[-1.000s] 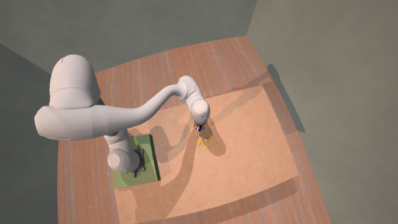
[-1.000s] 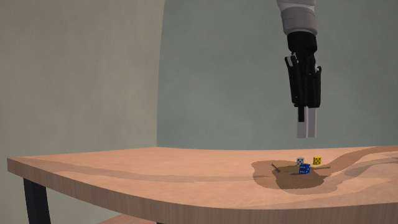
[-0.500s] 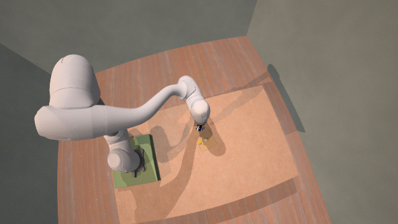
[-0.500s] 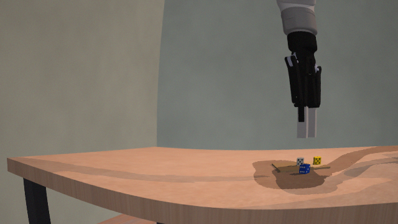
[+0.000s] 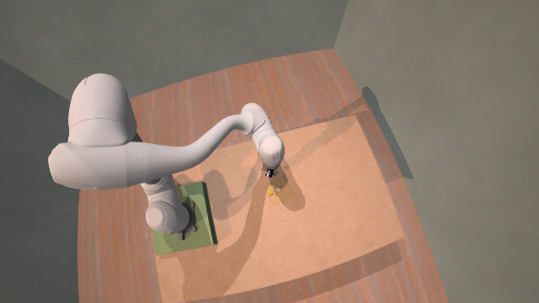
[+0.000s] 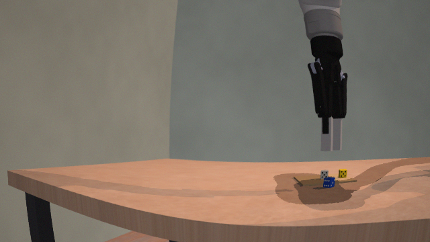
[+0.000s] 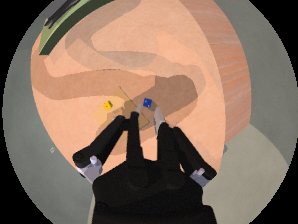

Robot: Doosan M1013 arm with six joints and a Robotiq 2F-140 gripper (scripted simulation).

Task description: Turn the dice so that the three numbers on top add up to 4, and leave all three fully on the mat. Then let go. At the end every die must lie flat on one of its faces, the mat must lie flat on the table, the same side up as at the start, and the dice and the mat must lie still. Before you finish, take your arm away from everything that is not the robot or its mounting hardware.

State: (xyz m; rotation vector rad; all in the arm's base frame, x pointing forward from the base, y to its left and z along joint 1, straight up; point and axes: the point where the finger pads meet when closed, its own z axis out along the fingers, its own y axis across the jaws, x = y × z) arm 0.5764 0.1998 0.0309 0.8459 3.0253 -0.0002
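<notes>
Now: the blue die 100 mm below my hand. The rest, counted from my hand: yellow die: 30 mm behind, 110 mm to the right, 90 mm below; tan mat: 20 mm ahead, 100 mm to the right, 110 mm below; white die: 20 mm ahead, 100 mm to the right, 90 mm below.
</notes>
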